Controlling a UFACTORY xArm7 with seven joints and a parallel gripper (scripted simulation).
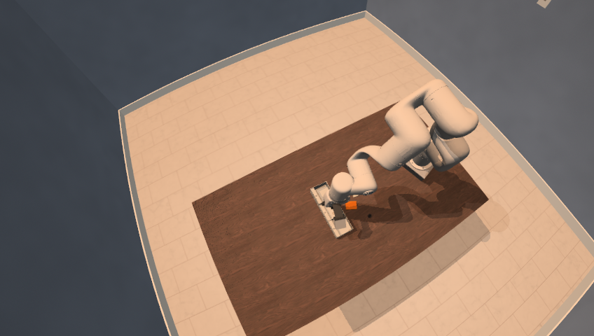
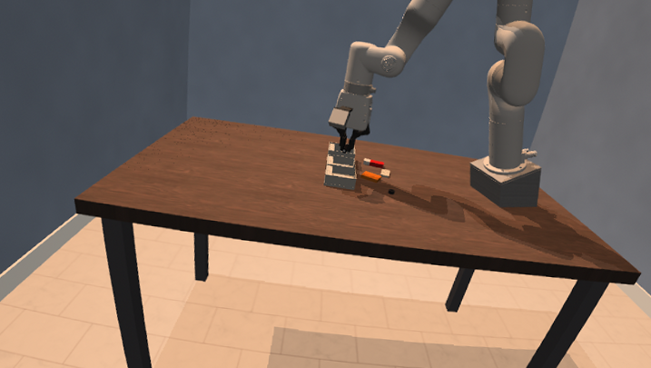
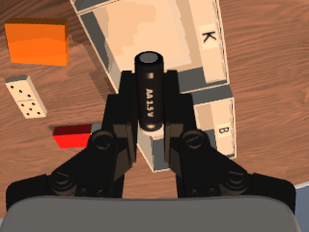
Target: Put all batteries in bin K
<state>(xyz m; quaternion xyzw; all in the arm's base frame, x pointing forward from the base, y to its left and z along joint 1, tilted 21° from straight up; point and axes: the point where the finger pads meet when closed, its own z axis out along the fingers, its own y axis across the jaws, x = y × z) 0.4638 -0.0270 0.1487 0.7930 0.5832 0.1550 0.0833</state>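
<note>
My hand is 7 cm above the bin marked K and 1 cm short of it. From my hand the other things lie so: black cylindrical battery 2 cm below; then orange block 9 cm behind, 8 cm below, 2 cm to the left; then red-and-white block 10 cm to the right, 10 cm behind, 8 cm below.
</note>
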